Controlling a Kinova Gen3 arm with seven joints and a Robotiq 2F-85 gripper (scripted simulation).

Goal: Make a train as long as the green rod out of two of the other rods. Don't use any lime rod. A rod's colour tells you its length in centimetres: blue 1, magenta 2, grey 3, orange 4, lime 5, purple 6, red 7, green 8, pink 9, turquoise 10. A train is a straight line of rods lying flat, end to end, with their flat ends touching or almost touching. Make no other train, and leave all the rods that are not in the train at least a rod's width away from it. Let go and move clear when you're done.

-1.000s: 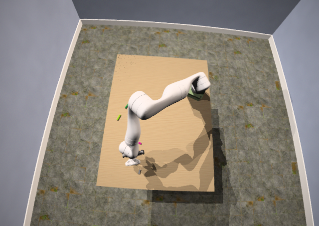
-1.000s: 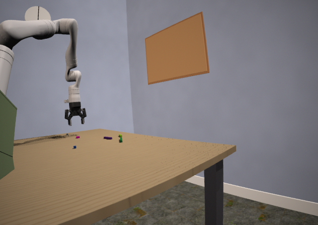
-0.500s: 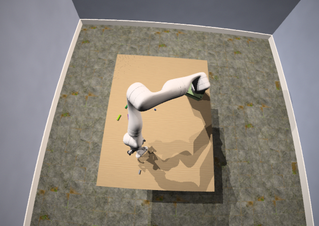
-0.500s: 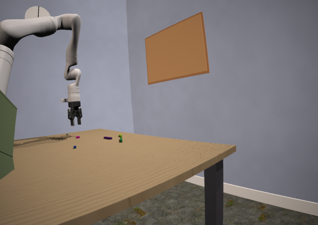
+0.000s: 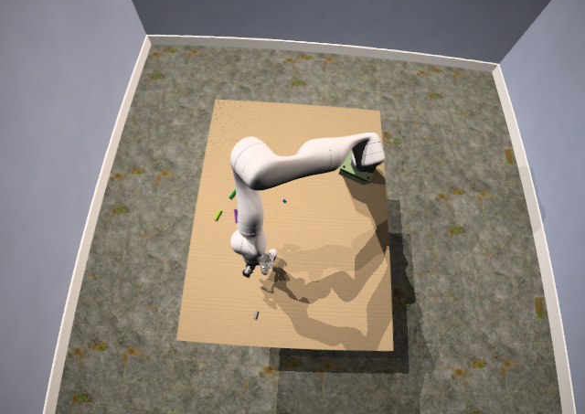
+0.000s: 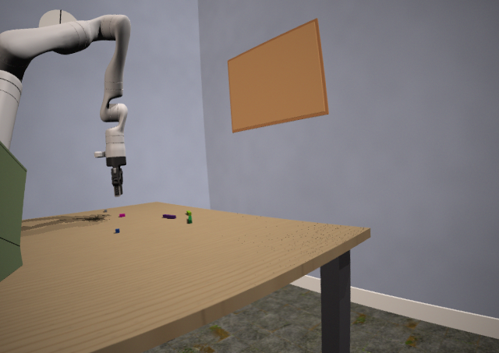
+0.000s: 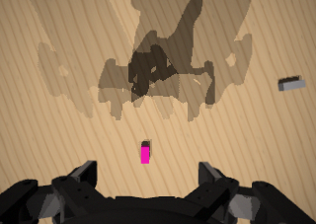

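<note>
Now: the magenta rod 8 cm below my hand and 1 cm to the right of it. From my hand the other things lie so: lime rod 21 cm to the right, 17 cm ahead, 8 cm below; purple rod 21 cm to the right, 9 cm ahead, 8 cm below; grey rod 20 cm to the left, 8 cm below.
</note>
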